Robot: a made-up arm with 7 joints. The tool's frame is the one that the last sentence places.
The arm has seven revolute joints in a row. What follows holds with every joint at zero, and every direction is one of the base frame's. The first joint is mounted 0.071 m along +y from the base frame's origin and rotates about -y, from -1.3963 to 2 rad. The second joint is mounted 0.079 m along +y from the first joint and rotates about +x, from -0.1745 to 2 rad. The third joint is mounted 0.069 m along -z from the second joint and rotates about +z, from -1.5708 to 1.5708 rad. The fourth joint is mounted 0.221 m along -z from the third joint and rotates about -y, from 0 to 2.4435 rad. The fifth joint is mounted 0.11 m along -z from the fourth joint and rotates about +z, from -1.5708 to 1.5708 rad. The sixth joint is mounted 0.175 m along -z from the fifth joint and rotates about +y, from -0.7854 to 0.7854 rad. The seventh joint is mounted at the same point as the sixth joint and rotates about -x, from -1.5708 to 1.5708 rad. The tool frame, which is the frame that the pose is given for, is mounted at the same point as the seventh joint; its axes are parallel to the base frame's.
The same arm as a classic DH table. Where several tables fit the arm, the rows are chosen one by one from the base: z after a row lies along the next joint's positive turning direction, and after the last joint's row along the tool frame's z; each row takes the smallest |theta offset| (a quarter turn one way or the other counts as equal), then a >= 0, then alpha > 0; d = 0 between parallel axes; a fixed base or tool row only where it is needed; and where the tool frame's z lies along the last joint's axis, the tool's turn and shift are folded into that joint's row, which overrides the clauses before.
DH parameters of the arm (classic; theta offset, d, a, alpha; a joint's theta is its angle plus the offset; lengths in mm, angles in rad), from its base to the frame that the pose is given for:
base (fixed): 0 0 0 1.5708
joint 1: 1.5708 -150 0 1.5708
joint 2: 1.5708 0 0 1.5708
joint 3: 1.5708 -290 0 1.5708
joint 4: 0 0 0 -1.5708
joint 5: 0 -285 0 -1.5708
joint 6: -1.5708 0 0 1.5708
joint 7: 1.5708 0 0 1.5708
tool (fixed): -1.5708 0 0 0
Joint limits (rad, base to tool): -1.3963..2 -0.1745..2 -1.5708..1.5708 0..2.4435 -1.5708..1.5708 -0.7854..0.7854 -1.5708..1.5708

